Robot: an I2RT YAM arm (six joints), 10 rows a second.
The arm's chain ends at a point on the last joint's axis. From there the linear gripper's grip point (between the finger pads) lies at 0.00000 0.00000 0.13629 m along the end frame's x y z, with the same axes.
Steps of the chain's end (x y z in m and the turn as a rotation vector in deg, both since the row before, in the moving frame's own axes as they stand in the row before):
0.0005, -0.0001, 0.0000, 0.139, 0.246, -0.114
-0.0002, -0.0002, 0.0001, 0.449, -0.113, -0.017
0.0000, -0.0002, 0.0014, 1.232, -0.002, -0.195
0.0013, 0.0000, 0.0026, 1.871, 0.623, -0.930
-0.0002, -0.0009, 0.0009, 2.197, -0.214, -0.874
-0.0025, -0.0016, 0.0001, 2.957, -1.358, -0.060
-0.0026, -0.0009, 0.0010, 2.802, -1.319, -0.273
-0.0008, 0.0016, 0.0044, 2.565, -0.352, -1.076
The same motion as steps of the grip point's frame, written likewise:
0.0011, -0.0004, 0.0000, 0.139, 0.246, -0.114
-0.0005, -0.0013, 0.0001, 0.449, -0.113, -0.017
0.0000, -0.0031, 0.0014, 1.232, -0.002, -0.195
0.0027, -0.0045, 0.0025, 1.871, 0.623, -0.930
-0.0007, -0.0061, 0.0008, 2.197, -0.214, -0.874
-0.0057, -0.0086, -0.0001, 2.957, -1.358, -0.060
-0.0058, -0.0076, 0.0008, 2.802, -1.319, -0.273
-0.0017, -0.0045, 0.0043, 2.565, -0.352, -1.076

